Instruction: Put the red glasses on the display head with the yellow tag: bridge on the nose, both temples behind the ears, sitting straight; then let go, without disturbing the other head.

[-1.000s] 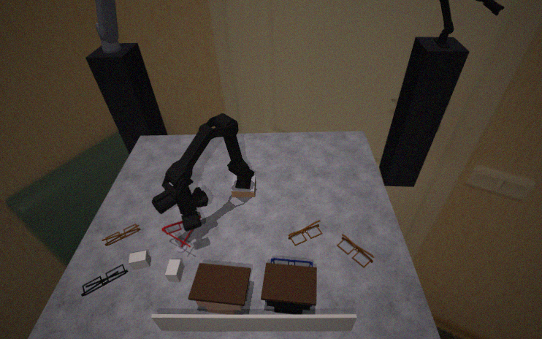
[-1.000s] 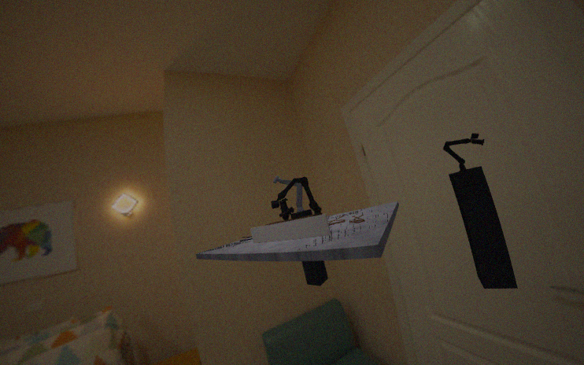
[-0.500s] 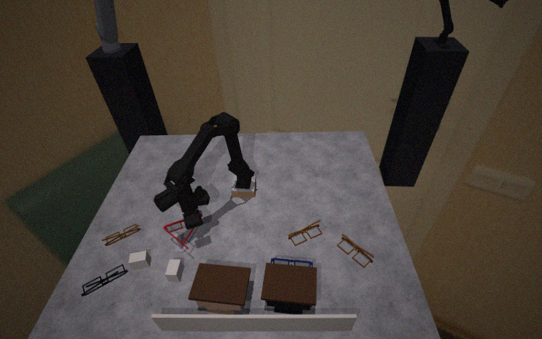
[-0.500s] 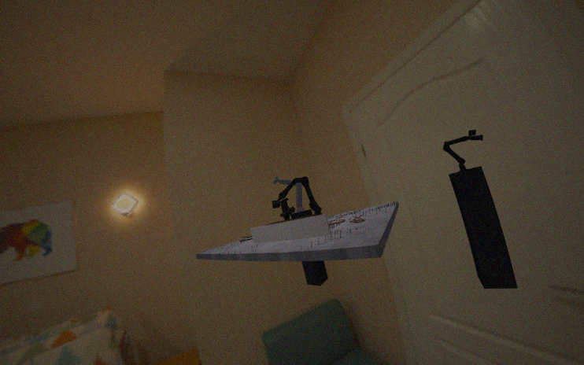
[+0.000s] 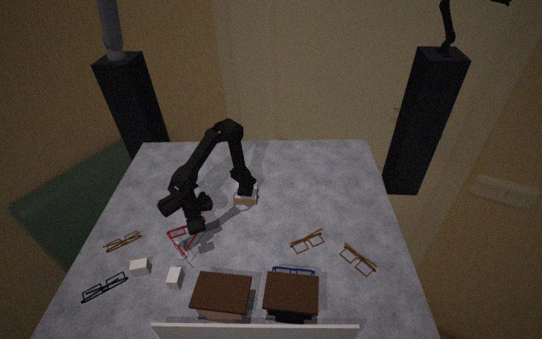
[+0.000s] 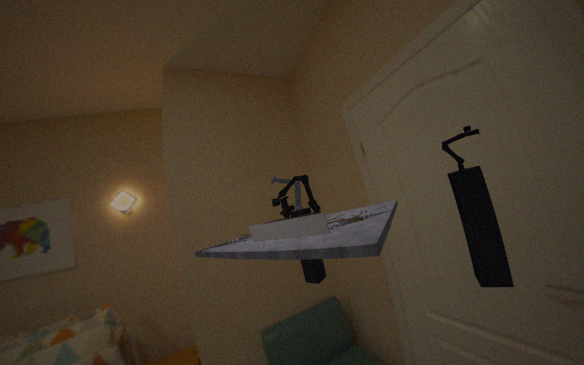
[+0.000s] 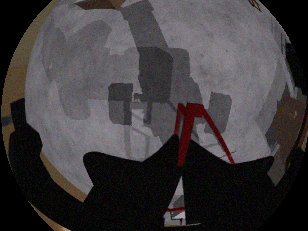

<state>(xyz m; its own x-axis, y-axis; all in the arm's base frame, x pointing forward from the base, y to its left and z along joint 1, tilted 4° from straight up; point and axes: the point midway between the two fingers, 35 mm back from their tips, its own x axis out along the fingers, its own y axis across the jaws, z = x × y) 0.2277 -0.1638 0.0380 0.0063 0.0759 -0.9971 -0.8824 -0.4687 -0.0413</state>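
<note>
My gripper tip is now 9 cm short of the grey peg, 4 cm to the left of it and 4 cm above it. From my gripper tip the other things lie so: white board (37 cm ahead, 28 cm to the left, 1 cm below).
</note>
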